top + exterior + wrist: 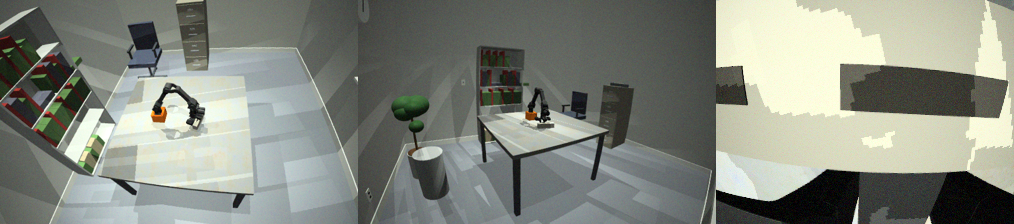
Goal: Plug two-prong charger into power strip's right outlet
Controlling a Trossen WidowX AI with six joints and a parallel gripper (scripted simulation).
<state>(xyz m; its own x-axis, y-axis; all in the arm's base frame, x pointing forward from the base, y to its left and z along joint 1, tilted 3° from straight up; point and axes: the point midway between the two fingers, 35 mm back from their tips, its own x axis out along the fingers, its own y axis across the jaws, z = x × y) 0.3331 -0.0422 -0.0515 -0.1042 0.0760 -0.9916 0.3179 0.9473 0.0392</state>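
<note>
Right now my gripper tip is 20 mm short of the two-prong charger, 10 mm to the left of it and 10 mm below it.
</note>
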